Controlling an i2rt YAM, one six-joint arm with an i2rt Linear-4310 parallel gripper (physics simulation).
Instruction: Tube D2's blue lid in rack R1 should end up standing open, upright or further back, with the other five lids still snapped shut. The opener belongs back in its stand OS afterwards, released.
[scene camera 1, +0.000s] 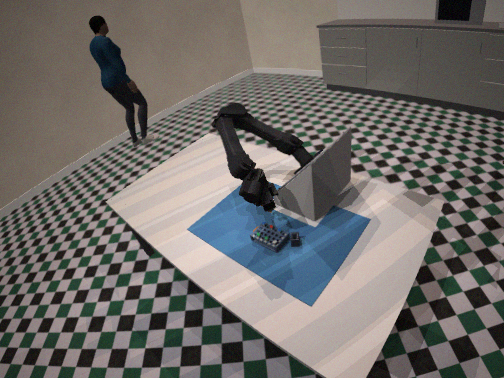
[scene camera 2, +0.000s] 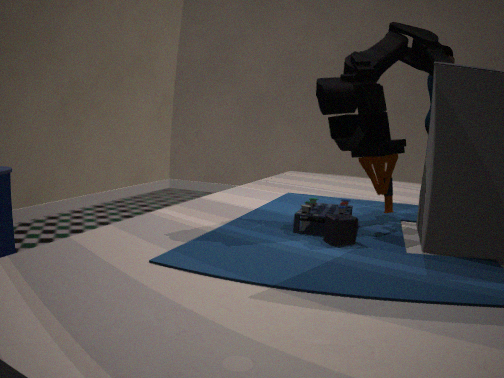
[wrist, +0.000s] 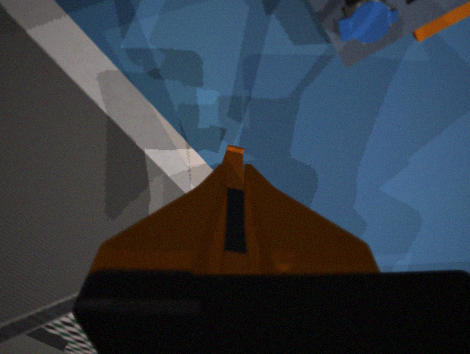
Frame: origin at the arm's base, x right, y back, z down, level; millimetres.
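Where they show: gripper, fingertip midpoint: (scene camera 2: 382, 194) (wrist: 235, 176); arm's base, origin of the base link: (scene camera 1: 308, 163).
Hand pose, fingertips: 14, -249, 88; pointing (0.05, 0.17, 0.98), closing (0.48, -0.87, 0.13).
Each offset is from my fingertips to the top centre of the thing, as dx, dy, dz. Level surfaces: height alone.
My gripper (scene camera 1: 268, 210) (scene camera 2: 385, 192) (wrist: 235, 176) is shut on the opener @(+16, +10, -44) (scene camera 2: 388, 204) (wrist: 234, 150), a thin dark tool with an orange tip that points down. It hangs over the blue mat @(dz +55) (scene camera 1: 224, 225) (scene camera 2: 243, 247) (wrist: 311, 112), a little behind the dark tube rack R1 @(-80, -89, +13) (scene camera 1: 270, 237) (scene camera 2: 318, 217) and clear of it. The rack carries small red, green and blue lids. One blue lid @(-33, -66, +13) (wrist: 367, 22) shows at the top right of the wrist view; I cannot tell whether it stands open. The small dark stand OS @(-174, -40, +15) (scene camera 1: 295, 238) (scene camera 2: 341, 229) sits beside the rack with nothing in it.
A grey wedge-shaped block (scene camera 1: 322, 180) (scene camera 2: 430, 187) (wrist: 89, 158) stands close beside the gripper on the mat's far edge. A person (scene camera 1: 115, 75) stands on the chequered floor by the left wall. Grey cabinets (scene camera 1: 382, 56) line the back wall.
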